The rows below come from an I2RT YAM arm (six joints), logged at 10 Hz.
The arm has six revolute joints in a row. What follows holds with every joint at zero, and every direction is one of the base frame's.
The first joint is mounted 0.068 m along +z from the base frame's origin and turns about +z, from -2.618 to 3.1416 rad.
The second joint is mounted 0.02 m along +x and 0.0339 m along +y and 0.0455 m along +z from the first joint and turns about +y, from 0 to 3.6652 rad.
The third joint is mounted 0.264 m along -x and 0.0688 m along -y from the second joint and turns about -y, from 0 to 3.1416 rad.
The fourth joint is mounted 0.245 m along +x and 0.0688 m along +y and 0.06 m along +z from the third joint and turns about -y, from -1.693 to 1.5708 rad.
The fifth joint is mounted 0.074 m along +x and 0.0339 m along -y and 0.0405 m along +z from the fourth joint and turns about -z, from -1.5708 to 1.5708 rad.
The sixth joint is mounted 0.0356 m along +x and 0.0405 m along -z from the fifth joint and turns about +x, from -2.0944 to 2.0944 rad.
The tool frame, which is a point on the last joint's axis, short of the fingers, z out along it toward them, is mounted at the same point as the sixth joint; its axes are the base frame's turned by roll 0, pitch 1.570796 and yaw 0 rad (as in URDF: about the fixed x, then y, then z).
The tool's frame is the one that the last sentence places.
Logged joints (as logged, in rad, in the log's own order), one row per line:
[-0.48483 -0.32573 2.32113 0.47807 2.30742 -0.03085]
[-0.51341 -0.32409 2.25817 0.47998 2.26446 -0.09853]
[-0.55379 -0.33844 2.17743 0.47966 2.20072 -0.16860]
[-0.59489 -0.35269 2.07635 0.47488 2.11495 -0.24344]
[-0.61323 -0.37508 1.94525 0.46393 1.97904 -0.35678]
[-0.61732 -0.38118 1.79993 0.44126 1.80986 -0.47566]
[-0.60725 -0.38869 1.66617 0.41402 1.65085 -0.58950]
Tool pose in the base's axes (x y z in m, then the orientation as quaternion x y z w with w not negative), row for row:
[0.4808 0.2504 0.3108 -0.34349 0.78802 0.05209 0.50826]
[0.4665 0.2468 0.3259 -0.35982 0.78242 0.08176 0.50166]
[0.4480 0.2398 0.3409 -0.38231 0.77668 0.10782 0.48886]
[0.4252 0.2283 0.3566 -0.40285 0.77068 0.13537 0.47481]
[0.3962 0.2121 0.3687 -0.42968 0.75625 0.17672 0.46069]
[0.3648 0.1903 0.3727 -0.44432 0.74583 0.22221 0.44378]
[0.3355 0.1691 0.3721 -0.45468 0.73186 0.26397 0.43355]
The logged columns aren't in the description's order. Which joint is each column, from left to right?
Columns, left to right: joint 4, joint 6, joint 2, joint 1, joint 3, joint 5.
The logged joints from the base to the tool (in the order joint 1, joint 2, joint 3, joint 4, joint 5, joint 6), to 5 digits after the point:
[0.47807 2.32113 2.30742 -0.48483 -0.03085 -0.32573]
[0.47998 2.25817 2.26446 -0.51341 -0.09853 -0.32409]
[0.47966 2.17743 2.20072 -0.55379 -0.16860 -0.33844]
[0.47488 2.07635 2.11495 -0.59489 -0.24344 -0.35269]
[0.46393 1.94525 1.97904 -0.61323 -0.35678 -0.37508]
[0.44126 1.79993 1.80986 -0.61732 -0.47566 -0.38118]
[0.41402 1.66617 1.65085 -0.60725 -0.58950 -0.38869]

